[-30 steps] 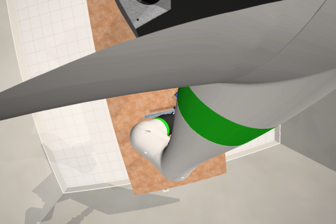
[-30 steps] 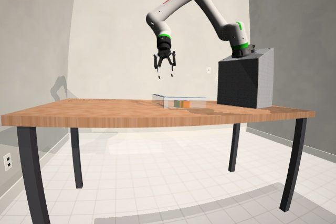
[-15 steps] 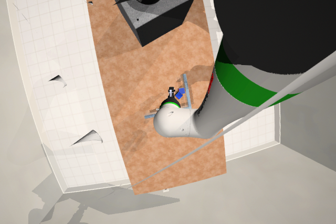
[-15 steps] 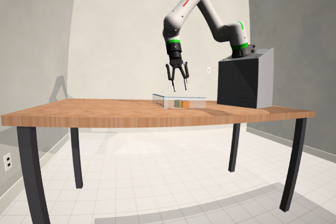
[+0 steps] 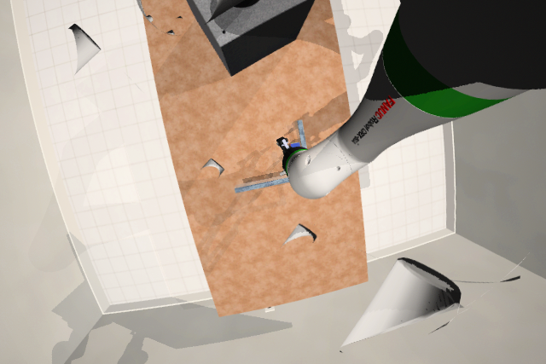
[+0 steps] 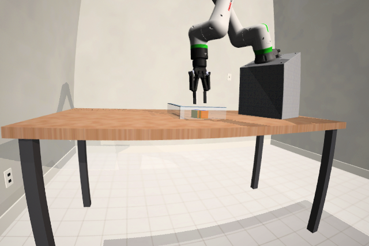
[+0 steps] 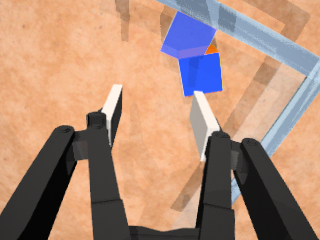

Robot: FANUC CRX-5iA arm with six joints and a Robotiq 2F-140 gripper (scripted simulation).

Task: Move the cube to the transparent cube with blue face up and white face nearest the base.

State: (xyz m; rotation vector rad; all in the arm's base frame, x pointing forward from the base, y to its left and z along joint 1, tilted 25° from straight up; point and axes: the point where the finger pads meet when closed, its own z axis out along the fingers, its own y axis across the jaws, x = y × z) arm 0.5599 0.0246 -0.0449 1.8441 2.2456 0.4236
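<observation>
Right now my hand is 1 cm short of the transparent cube, 5 cm to the right of it and 8 cm above it.
</observation>
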